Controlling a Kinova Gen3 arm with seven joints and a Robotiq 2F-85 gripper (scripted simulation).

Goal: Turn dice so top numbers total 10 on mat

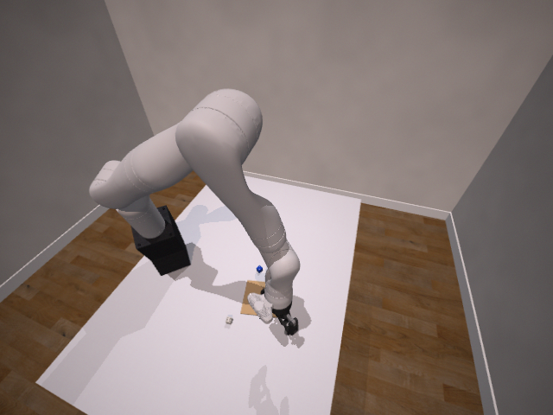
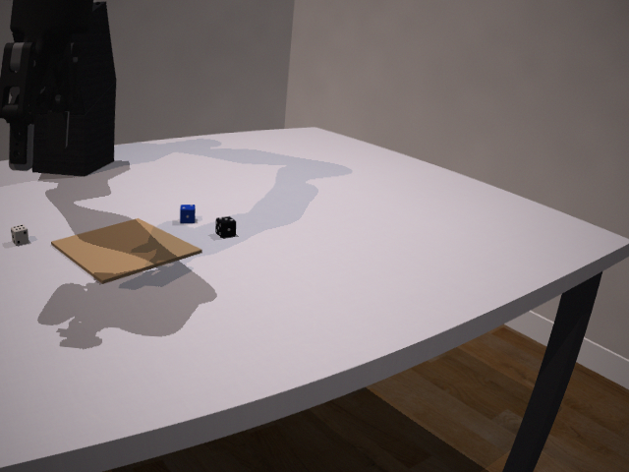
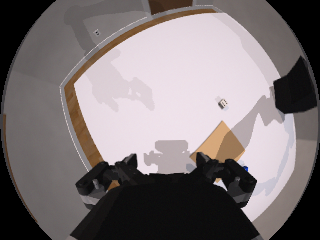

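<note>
The blue die is 160 mm behind my hand, 230 mm to the left of it and 140 mm below it. The rest, counted from my hand: white die 190 mm behind, 10 mm to the right, 140 mm below; then tan mat 110 mm behind, 120 mm to the left, 150 mm below; then black die 100 mm behind, 250 mm to the left, 140 mm below.
</note>
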